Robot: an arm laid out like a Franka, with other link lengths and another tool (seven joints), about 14 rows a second.
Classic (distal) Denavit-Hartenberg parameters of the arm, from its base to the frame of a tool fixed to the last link. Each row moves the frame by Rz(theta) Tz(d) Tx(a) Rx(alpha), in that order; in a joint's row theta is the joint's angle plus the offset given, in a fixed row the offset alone. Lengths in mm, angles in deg.
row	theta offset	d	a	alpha
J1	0	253.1	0	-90
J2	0	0	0	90
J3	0	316	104	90
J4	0	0	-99	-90
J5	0	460.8	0	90
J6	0	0	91.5	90
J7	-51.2	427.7	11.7	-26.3
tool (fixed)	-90	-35.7	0	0
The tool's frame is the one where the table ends.
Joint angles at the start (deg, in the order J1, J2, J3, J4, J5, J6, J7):
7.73, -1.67, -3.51, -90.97, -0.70, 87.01, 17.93
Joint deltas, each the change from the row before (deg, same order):
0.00, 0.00, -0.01, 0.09, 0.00, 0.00, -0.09
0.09, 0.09, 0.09, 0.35, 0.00, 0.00, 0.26
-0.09, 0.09, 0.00, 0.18, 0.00, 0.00, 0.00
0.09, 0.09, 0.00, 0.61, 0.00, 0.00, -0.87
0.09, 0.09, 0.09, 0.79, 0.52, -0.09, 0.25
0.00, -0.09, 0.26, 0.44, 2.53, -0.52, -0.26
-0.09, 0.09, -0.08, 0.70, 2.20, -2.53, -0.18
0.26, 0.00, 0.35, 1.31, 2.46, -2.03, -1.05
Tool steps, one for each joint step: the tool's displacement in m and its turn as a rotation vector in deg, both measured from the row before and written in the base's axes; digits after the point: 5 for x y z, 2 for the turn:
0.00044, -0.00008, 0.00084, 0.01, -0.09, 0.08
0.00172, 0.00211, 0.00229, 0.00, -0.26, -0.08
0.00105, -0.00092, 0.00070, 0.00, -0.09, -0.09
0.00271, 0.00122, 0.00476, 0.06, -0.51, 0.96
0.00290, 0.00587, 0.00650, 0.55, -0.57, -0.05
-0.00349, 0.02035, 0.00561, 2.52, 0.19, 0.65
-0.01530, 0.01242, 0.00369, 2.02, 2.08, 0.29
-0.01137, 0.02303, 0.01206, 2.42, 0.82, 2.04

